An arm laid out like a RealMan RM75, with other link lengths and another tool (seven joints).
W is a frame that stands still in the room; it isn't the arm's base.
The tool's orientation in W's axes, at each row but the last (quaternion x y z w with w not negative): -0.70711 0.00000 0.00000 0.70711; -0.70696 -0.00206 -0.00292 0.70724; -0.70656 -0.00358 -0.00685 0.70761; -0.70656 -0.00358 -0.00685 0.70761; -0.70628 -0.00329 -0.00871 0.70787; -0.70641 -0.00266 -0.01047 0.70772; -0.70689 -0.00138 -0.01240 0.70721; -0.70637 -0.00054 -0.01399 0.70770; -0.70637 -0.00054 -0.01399 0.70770; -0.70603 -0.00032 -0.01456 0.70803; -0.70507 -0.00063 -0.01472 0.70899
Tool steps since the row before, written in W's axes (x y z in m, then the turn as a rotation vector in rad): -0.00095 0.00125 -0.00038 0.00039 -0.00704 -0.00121; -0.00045 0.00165 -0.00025 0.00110 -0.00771 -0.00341; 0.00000 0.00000 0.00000 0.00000 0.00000 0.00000; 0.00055 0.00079 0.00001 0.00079 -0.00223 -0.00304; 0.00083 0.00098 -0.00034 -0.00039 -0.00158 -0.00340; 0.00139 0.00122 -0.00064 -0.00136 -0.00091 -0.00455; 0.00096 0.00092 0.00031 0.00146 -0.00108 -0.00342; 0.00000 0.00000 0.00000 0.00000 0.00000 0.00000; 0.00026 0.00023 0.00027 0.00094 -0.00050 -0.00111; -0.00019 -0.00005 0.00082 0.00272 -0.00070 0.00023; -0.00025 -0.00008 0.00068 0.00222 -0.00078 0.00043
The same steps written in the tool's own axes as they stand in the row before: -0.00095 0.00038 0.00125 0.00039 0.00121 -0.00704; -0.00045 0.00025 0.00165 0.00109 0.00341 -0.00771; 0.00000 0.00000 0.00000 0.00000 0.00000 0.00000; 0.00055 0.00000 0.00079 0.00076 0.00305 -0.00223; 0.00082 0.00036 0.00099 -0.00044 0.00339 -0.00159; 0.00136 0.00067 0.00123 -0.00143 0.00452 -0.00093; 0.00095 -0.00029 0.00094 0.00141 0.00345 -0.00106; 0.00000 0.00000 0.00000 0.00000 0.00000 0.00000; 0.00026 -0.00026 0.00024 0.00093 0.00113 -0.00048; -0.00017 -0.00082 -0.00005 0.00274 -0.00017 -0.00064; -0.00023 -0.00069 -0.00008 0.00224 -0.00039 -0.00073
